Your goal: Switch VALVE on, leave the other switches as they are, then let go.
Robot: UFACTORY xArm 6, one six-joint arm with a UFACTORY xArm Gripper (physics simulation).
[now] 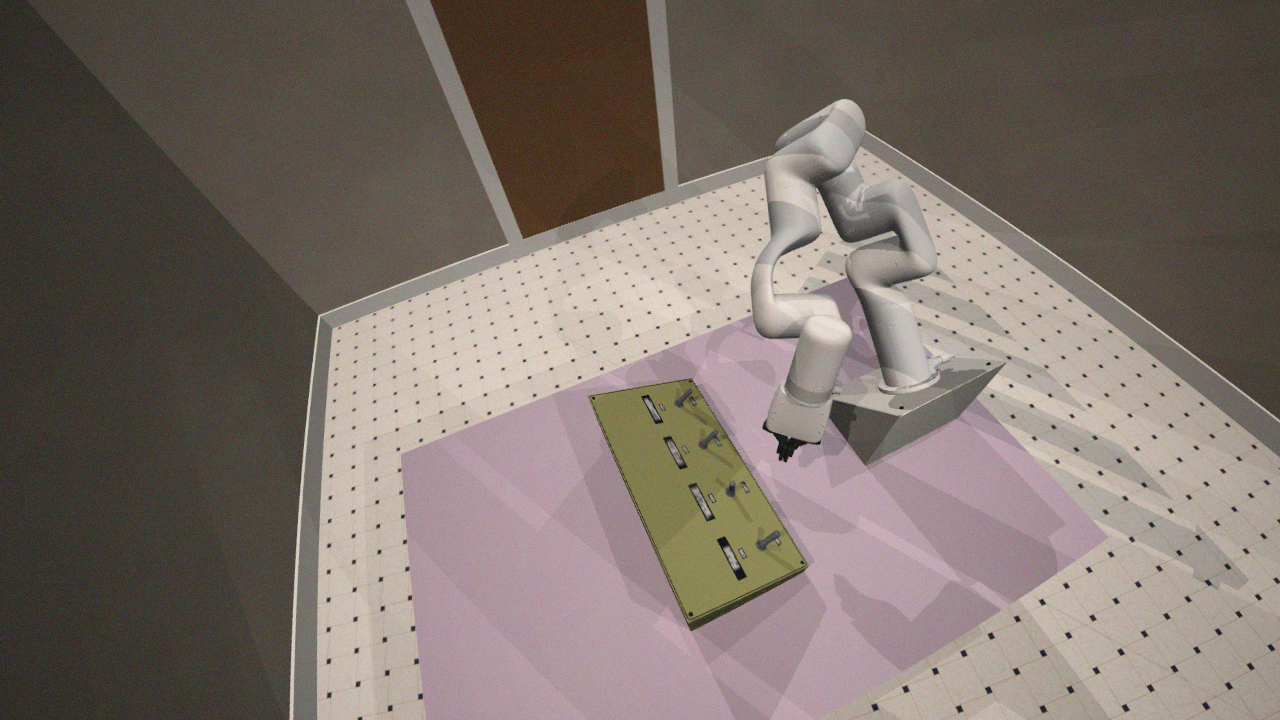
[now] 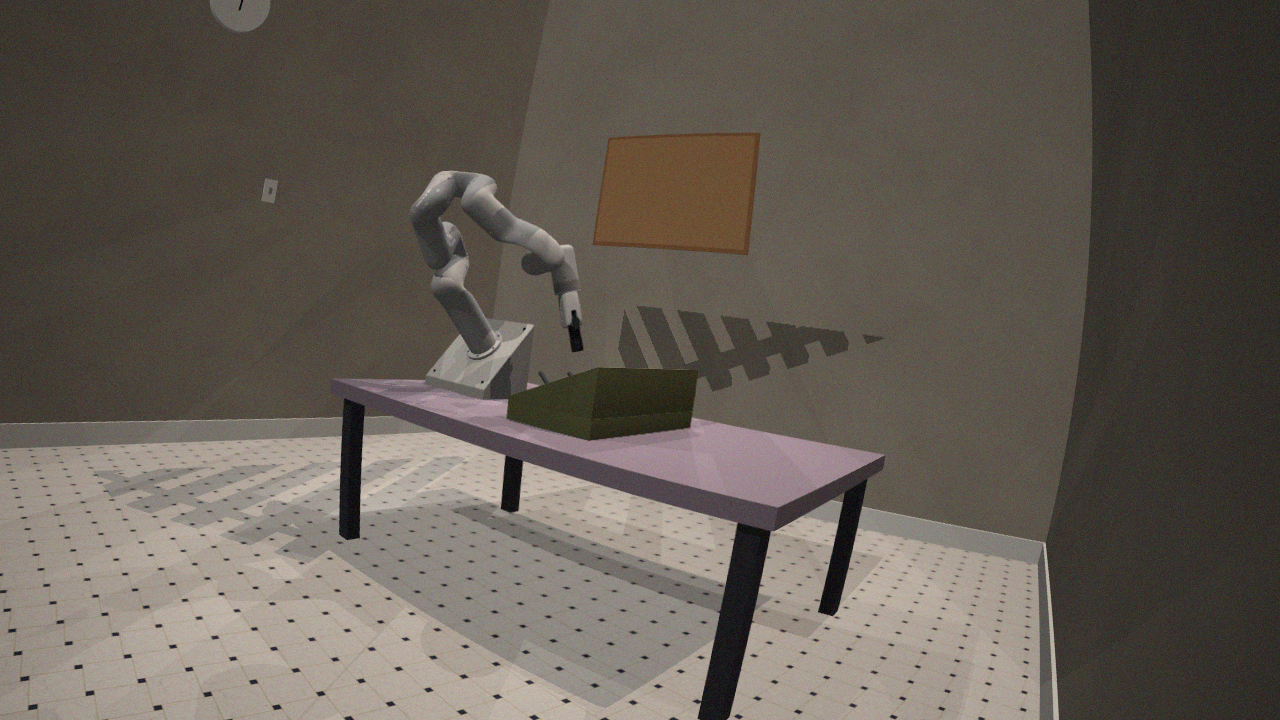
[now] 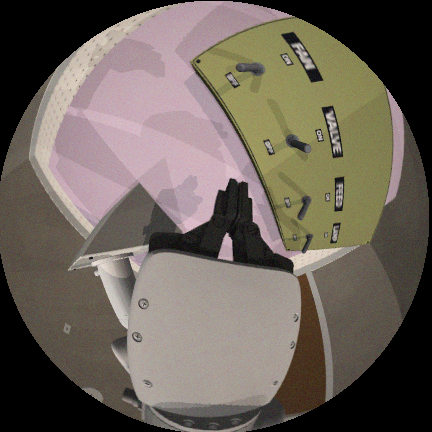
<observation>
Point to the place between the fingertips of my gripper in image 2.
At 577, 351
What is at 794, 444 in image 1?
My gripper.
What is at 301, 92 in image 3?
An olive switch panel.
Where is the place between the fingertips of my gripper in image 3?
233, 190
</observation>
